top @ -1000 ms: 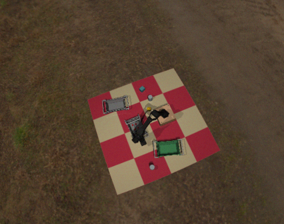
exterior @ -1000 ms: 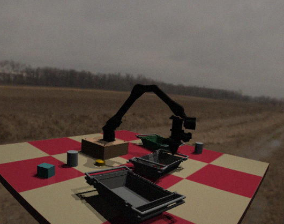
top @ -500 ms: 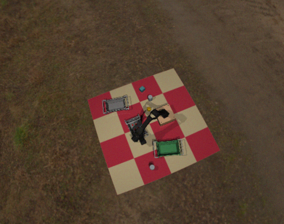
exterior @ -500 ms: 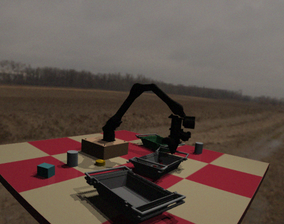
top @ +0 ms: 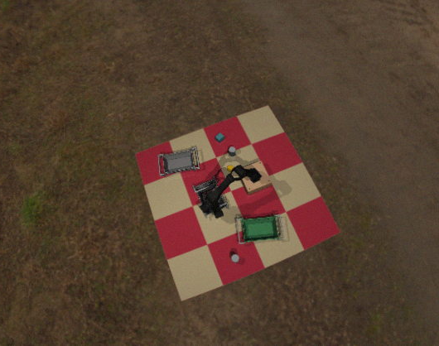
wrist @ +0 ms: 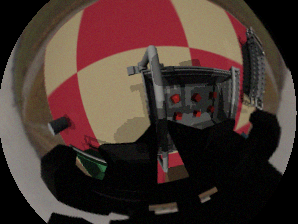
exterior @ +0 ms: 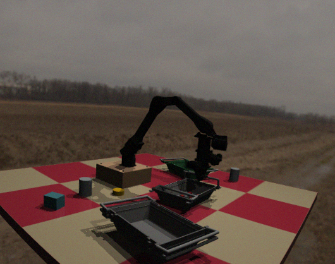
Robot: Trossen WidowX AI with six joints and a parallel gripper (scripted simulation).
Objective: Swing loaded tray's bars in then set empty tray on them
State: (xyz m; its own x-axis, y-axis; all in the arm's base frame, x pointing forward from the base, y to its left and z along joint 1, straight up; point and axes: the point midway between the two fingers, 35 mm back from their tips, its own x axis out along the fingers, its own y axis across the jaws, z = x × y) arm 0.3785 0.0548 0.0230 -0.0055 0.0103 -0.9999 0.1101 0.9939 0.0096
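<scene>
The green tray is 20 cm behind my gripper tip, 30 cm to the left of it and 2 cm below it. Also, from my gripper tip: yellow disc: 27 cm behind, 25 cm to the right, 6 cm below; then teal cube: 34 cm behind, 55 cm to the right, 5 cm below.
</scene>
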